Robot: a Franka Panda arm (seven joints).
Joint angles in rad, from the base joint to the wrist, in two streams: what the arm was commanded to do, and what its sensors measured. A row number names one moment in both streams.
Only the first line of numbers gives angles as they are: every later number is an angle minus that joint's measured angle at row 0.
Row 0, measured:
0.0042, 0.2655, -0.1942, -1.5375, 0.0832, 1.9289, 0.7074
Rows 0 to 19, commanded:
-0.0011, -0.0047, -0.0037, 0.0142, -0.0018, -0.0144, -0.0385
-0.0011, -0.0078, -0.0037, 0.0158, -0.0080, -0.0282, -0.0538
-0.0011, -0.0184, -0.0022, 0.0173, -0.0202, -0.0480, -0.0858
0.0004, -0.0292, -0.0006, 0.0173, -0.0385, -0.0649, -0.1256
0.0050, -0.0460, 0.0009, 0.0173, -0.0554, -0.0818, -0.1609
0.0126, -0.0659, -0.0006, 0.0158, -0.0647, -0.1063, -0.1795
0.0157, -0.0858, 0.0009, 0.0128, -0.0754, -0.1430, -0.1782
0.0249, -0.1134, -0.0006, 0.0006, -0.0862, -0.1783, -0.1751
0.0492, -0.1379, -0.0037, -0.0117, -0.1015, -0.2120, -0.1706
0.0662, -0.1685, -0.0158, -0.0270, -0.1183, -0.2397, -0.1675
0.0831, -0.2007, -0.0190, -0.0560, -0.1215, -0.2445, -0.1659
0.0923, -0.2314, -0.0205, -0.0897, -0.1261, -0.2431, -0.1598
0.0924, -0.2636, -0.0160, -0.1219, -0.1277, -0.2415, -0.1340
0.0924, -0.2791, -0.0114, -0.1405, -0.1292, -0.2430, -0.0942
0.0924, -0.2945, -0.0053, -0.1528, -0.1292, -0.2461, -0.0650
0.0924, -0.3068, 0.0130, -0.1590, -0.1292, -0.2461, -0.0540
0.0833, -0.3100, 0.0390, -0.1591, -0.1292, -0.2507, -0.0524
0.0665, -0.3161, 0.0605, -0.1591, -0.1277, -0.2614, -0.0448
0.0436, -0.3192, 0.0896, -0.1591, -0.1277, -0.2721, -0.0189
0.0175, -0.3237, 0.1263, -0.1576, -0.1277, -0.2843, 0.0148
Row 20, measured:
0.0780, -0.2930, 0.0356, -0.1376, -0.1070, -0.2520, -0.0618
